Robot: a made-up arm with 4 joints. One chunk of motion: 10 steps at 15 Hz.
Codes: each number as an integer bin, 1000 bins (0 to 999) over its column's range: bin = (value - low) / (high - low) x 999, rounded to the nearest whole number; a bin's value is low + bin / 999 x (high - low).
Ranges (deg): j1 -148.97..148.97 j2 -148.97..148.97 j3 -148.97..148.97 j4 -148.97..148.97
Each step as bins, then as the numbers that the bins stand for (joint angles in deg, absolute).
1 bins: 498 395 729 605
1 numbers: -0.45 -31.17 68.45 31.46
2 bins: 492 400 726 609
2 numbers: -2.24 -29.67 67.55 32.66
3 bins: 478 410 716 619
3 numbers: -6.41 -26.69 64.57 35.64
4 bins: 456 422 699 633
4 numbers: -12.97 -23.11 59.50 39.81
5 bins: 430 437 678 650
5 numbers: -20.73 -18.64 53.24 44.88
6 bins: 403 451 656 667
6 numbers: -28.78 -14.46 46.67 49.95
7 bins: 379 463 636 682
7 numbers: -35.94 -10.89 40.71 54.43
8 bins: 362 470 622 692
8 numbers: -41.01 -8.80 36.53 57.41
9 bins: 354 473 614 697
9 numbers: -43.39 -7.90 34.15 58.90
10 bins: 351 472 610 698
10 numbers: -44.29 -8.20 32.96 59.20
